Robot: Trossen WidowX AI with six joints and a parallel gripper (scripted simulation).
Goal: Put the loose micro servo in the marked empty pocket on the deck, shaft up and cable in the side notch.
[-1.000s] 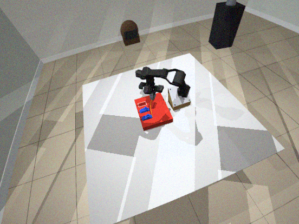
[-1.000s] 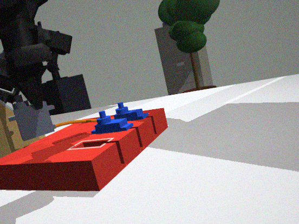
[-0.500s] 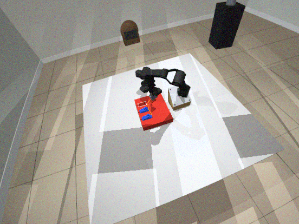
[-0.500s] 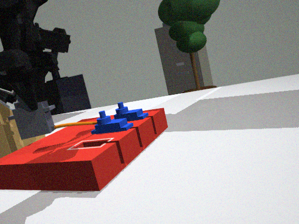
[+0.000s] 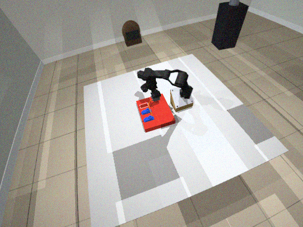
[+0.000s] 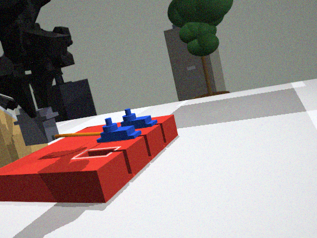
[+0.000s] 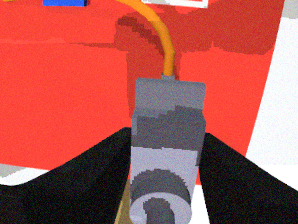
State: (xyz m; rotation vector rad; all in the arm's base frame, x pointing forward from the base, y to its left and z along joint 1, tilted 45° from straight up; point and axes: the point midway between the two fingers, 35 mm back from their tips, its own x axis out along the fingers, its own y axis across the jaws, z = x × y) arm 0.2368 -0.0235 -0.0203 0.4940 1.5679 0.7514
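My gripper tip is now 100 mm above the red deck, 70 mm to the right of it and 20 mm past it.
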